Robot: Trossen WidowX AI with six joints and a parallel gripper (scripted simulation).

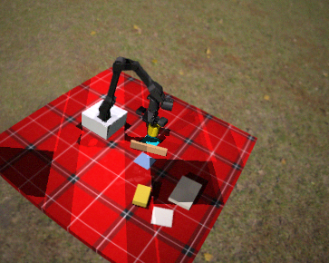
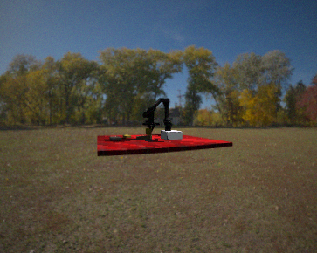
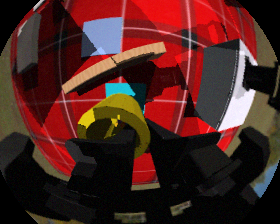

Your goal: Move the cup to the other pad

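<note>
Now: the cyan pad 30 mm ahead of my gripper tip and 100 mm below it. From my gripper tip the other things lie so: wooden bar 60 mm ahead, 70 mm to the right, 80 mm below; yellow cup 20 mm ahead; blue pad 100 mm ahead, 150 mm to the right, 100 mm below.
</note>
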